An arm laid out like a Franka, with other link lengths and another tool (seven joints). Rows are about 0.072 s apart.
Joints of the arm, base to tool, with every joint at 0 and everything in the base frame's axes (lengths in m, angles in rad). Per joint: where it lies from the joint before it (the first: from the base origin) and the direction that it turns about. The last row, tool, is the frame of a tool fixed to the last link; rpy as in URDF.
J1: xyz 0.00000 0.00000 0.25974 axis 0 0 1
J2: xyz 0.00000 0.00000 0.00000 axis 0 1 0
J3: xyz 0.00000 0.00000 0.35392 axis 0 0 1
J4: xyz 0.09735 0.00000 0.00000 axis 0 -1 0
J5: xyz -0.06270 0.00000 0.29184 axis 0 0 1
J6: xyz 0.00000 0.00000 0.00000 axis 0 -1 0
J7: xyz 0.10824 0.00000 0.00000 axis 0 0 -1
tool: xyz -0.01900 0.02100 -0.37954 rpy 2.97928 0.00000 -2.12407
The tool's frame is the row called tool.
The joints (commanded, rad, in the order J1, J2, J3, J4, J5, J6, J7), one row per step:
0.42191 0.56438 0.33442 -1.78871 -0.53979 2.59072 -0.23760
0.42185 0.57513 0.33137 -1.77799 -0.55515 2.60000 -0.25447
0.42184 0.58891 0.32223 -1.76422 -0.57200 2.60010 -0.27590
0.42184 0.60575 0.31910 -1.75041 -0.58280 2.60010 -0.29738
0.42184 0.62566 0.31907 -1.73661 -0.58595 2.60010 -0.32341
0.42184 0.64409 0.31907 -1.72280 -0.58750 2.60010 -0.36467
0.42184 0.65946 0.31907 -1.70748 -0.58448 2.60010 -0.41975
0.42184 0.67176 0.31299 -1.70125 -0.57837 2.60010 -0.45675
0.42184 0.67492 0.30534 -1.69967 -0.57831 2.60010 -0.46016
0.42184 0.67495 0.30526 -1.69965 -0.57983 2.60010 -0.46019
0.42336 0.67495 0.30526 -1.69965 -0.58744 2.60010 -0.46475
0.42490 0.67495 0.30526 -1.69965 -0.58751 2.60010 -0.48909
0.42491 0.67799 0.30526 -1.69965 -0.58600 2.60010 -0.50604
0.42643 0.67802 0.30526 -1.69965 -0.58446 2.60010 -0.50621
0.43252 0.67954 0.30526 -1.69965 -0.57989 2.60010 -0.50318
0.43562 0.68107 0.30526 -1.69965 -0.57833 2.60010 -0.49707
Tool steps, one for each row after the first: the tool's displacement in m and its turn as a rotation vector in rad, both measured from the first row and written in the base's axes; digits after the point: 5 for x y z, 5 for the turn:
0.00654 0.00143 -0.00109 -0.00360 -0.01392 0.02383
0.01533 -0.00343 -0.00515 -0.01993 -0.02573 0.04541
0.02017 -0.00478 -0.01088 -0.03175 -0.03001 0.06797
0.02217 -0.00429 -0.01866 -0.04076 -0.02713 0.09224
0.02454 -0.00393 -0.02546 -0.05303 -0.02653 0.12977
0.02807 -0.00292 -0.02957 -0.06521 -0.02926 0.17683
0.03029 -0.00688 -0.03624 -0.07761 -0.02484 0.20194
0.03344 -0.01159 -0.03859 -0.08338 -0.02477 0.19890
0.03364 -0.01174 -0.03858 -0.08424 -0.02556 0.19989
0.03385 -0.01146 -0.03840 -0.08959 -0.03011 0.21085
0.03363 -0.01109 -0.03831 -0.09706 -0.03296 0.23545
0.03300 -0.01169 -0.04043 -0.10234 -0.03118 0.25063
0.03216 -0.01072 -0.04048 -0.10157 -0.03045 0.25127
0.02852 -0.00705 -0.04167 -0.09861 -0.02660 0.25149
0.02645 -0.00524 -0.04280 -0.09638 -0.02379 0.24782

